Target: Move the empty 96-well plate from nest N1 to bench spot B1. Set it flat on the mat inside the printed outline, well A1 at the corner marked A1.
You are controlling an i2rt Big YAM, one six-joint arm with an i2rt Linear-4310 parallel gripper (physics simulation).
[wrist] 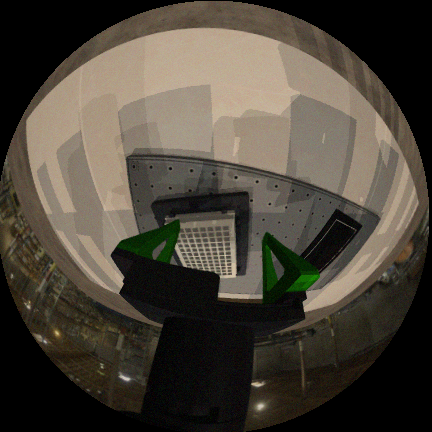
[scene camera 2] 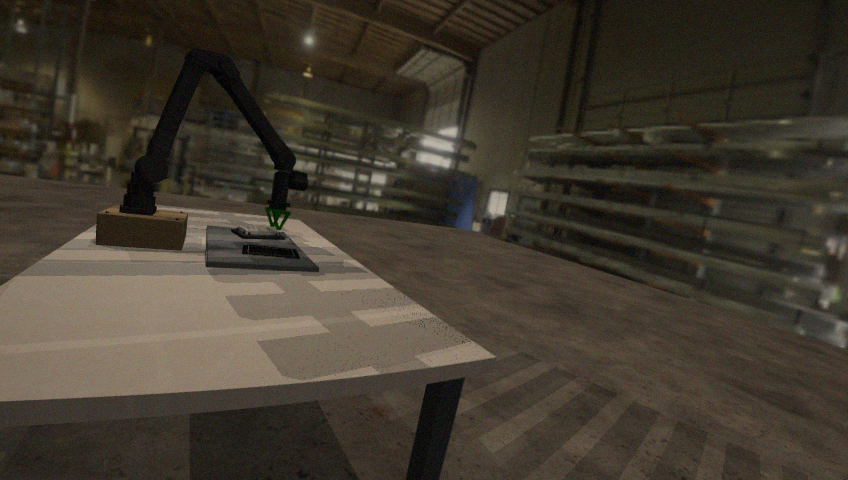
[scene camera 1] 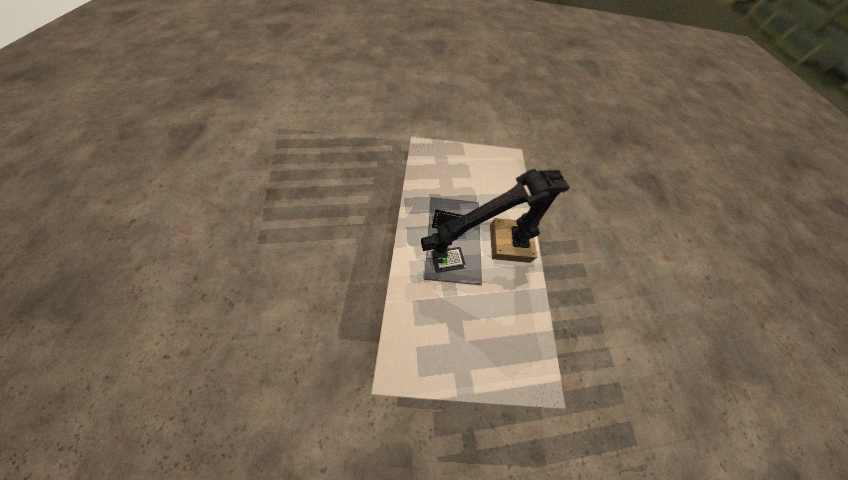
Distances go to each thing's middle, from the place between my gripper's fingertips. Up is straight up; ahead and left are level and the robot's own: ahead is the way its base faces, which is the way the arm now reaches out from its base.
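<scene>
Well plate (wrist: 206,240): 10 mm left of my hand, 60 mm behind, 20 mm below. Dark outlined slot (wrist: 338,231): 50 mm behind my hand, 230 mm to the right of it, 30 mm below.
</scene>
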